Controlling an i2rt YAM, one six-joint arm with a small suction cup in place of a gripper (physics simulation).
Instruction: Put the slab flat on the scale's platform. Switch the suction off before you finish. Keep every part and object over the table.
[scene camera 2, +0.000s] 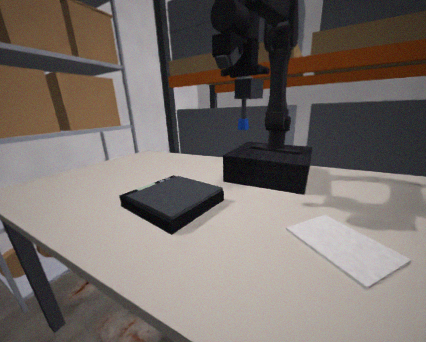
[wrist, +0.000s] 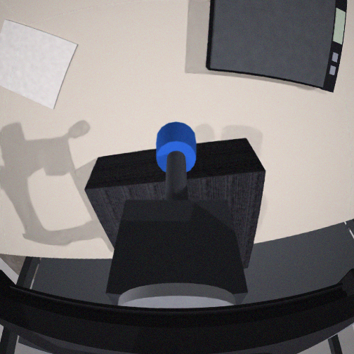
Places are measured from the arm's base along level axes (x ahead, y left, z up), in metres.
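Pixels of known places: end effector, tool point: (scene camera 2: 243, 129); arm's base, origin of the base link: (scene camera 2: 275, 149).
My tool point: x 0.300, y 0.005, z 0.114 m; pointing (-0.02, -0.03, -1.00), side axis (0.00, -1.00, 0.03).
Observation:
Ahead of a thing's pixels: the offset from my tool point to its top centre. "spot": to the spot under its first point. Level surfaces: height alone.
The slab {0.059 m ahead, 0.255 m left, 0.212 m down} (scene camera 2: 350, 250) (wrist: 37, 62) is a thin white rectangle with a faintly mottled surface. It lies flat on the table, at the right in the scene view and cut off at the left edge in the wrist view. The scale {0.120 m ahead, 0.176 m right, 0.173 m down} (scene camera 2: 172, 222) (wrist: 208, 40) is a low black box with a dark grey platform {spot: 0.149 m ahead, 0.140 m right, 0.173 m down} (scene camera 2: 172, 196) (wrist: 272, 40) on top and a pale green display strip along one edge. The platform is bare. My gripper (scene camera 2: 243, 125) (wrist: 176, 150), a blue suction cup, is open. It hangs high above the table near the arm's base, apart from slab and scale.
The arm's black base block (scene camera 2: 265, 170) (wrist: 225, 215) stands on the table {0.218 m down} (scene camera 2: 225, 280) (wrist: 125, 85), behind the slab and scale in the scene view. Shelves with cardboard boxes (scene camera 2: 90, 102) stand at the left beyond the table, and an orange-beamed rack (scene camera 2: 360, 59) stands behind.

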